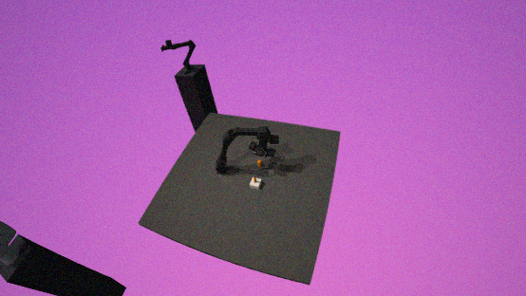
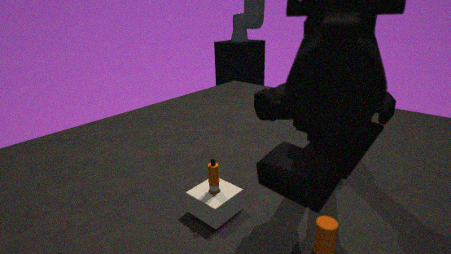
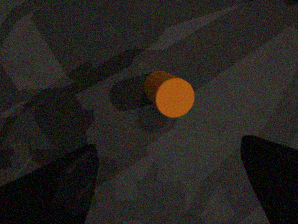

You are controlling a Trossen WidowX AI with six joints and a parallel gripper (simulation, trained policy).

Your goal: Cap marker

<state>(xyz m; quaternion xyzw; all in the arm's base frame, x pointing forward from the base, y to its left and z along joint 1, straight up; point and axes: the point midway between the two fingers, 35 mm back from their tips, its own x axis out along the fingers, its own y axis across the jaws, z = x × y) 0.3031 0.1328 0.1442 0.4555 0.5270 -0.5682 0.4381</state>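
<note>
Right now my gripper tip is 9 cm above the orange cap, 2 cm past it and 1 cm to the left of it. From my gripper tip the other things lie so: white holder block: 18 cm to the right, 9 cm below, 1 cm ahead.
</note>
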